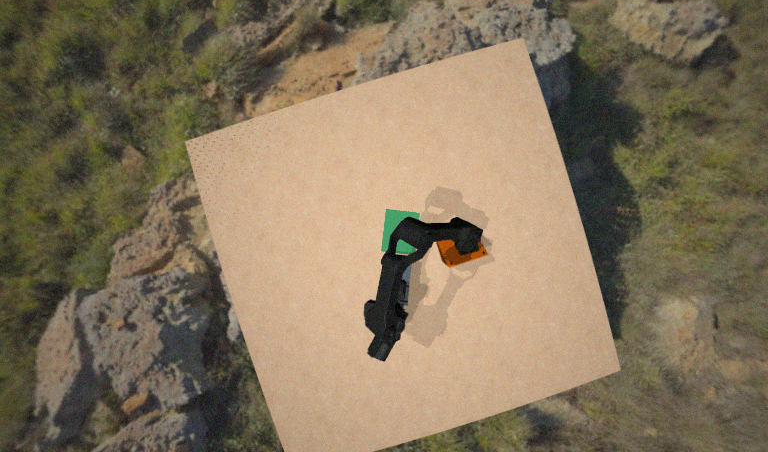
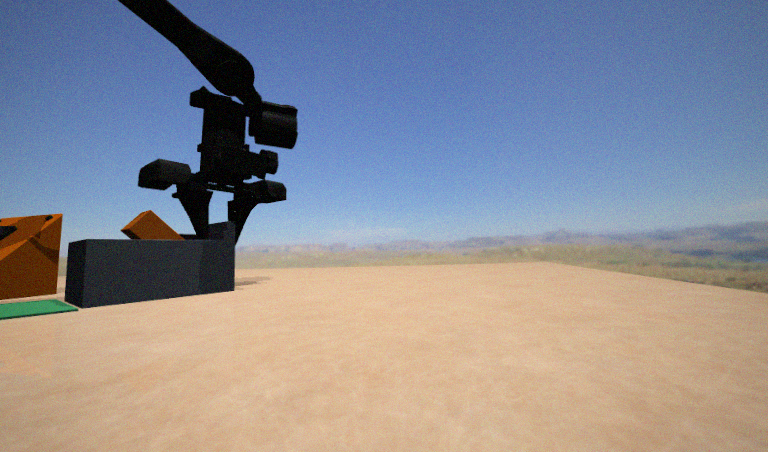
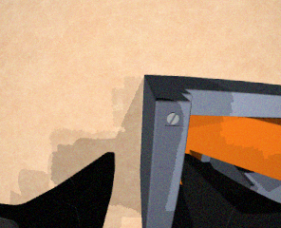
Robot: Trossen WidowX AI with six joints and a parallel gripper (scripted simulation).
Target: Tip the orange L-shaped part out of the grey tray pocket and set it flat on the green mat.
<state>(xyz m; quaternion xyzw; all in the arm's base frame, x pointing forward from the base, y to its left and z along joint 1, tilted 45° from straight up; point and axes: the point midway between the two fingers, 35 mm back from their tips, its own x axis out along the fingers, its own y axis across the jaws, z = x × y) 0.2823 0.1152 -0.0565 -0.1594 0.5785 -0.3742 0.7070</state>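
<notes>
The orange L-shaped part lies 20 mm behind my gripper tip, 50 mm to the right of it and 20 mm below it. From my gripper tip the other things lie so: green mat (80 mm behind, 210 mm to the right, 70 mm below).
</notes>
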